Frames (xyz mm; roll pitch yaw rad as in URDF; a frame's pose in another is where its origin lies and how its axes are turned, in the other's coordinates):
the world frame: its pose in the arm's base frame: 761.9 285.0 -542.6 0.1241 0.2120 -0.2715
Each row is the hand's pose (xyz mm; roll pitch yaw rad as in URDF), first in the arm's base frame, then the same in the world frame.
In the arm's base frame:
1: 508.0 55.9 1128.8 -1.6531 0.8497 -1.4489
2: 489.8 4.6 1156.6 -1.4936 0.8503 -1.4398
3: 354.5 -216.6 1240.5 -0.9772 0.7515 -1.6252
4: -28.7 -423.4 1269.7 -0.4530 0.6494 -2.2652
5: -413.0 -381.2 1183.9 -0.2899 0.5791 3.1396
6: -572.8 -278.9 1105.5 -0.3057 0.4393 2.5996
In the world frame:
1: -530.7 -89.1 1618.9 -1.4703 0.6439 -1.0391
2: -540.3 -139.7 1651.8 -1.3131 0.6434 -1.0316
3: -627.4 -378.9 1749.3 -0.7648 0.5718 -1.2092
4: -940.2 -683.2 1749.5 -0.1563 0.6004 -1.8060
5: -1295.1 -765.4 1594.3 -0.0515 0.7366 -2.7122
6: -1456.0 -724.4 1473.5 -0.2243 0.6746 2.9277

